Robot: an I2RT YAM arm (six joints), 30 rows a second.
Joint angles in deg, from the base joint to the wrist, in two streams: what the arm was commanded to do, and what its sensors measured. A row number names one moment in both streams.
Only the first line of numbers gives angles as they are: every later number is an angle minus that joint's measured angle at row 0.
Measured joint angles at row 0: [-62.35, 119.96, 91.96, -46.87, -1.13, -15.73]
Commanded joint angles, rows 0 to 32: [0.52, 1.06, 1.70, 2.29, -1.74, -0.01]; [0.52, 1.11, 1.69, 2.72, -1.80, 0.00]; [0.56, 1.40, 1.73, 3.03, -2.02, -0.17]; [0.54, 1.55, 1.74, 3.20, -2.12, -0.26]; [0.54, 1.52, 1.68, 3.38, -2.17, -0.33]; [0.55, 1.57, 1.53, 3.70, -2.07, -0.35]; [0.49, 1.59, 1.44, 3.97, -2.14, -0.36]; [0.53, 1.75, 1.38, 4.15, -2.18, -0.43]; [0.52, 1.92, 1.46, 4.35, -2.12, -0.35]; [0.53, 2.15, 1.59, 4.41, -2.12, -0.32]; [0.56, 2.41, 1.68, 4.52, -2.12, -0.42]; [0.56, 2.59, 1.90, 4.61, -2.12, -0.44]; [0.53, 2.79, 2.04, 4.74, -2.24, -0.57]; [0.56, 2.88, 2.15, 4.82, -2.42, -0.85]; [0.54, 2.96, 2.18, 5.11, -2.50, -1.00]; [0.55, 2.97, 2.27, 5.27, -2.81, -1.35]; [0.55, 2.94, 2.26, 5.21, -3.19, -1.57]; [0.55, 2.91, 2.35, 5.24, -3.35, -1.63]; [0.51, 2.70, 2.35, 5.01, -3.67, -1.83]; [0.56, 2.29, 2.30, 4.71, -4.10, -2.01]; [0.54, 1.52, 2.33, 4.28, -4.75, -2.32]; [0.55, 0.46, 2.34, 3.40, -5.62, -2.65]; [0.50, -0.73, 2.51, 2.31, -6.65, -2.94]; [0.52, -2.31, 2.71, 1.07, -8.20, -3.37]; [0.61, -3.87, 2.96, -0.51, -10.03, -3.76]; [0.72, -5.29, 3.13, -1.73, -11.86, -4.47]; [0.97, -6.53, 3.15, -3.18, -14.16, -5.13]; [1.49, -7.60, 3.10, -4.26, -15.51, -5.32]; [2.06, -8.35, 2.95, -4.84, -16.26, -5.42]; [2.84, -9.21, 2.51, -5.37, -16.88, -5.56]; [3.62, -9.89, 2.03, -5.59, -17.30, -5.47]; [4.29, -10.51, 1.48, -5.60, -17.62, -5.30]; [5.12, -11.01, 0.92, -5.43, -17.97, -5.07]
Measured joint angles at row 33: [3.02, -9.22, 1.05, -3.15, -13.85, -4.19]
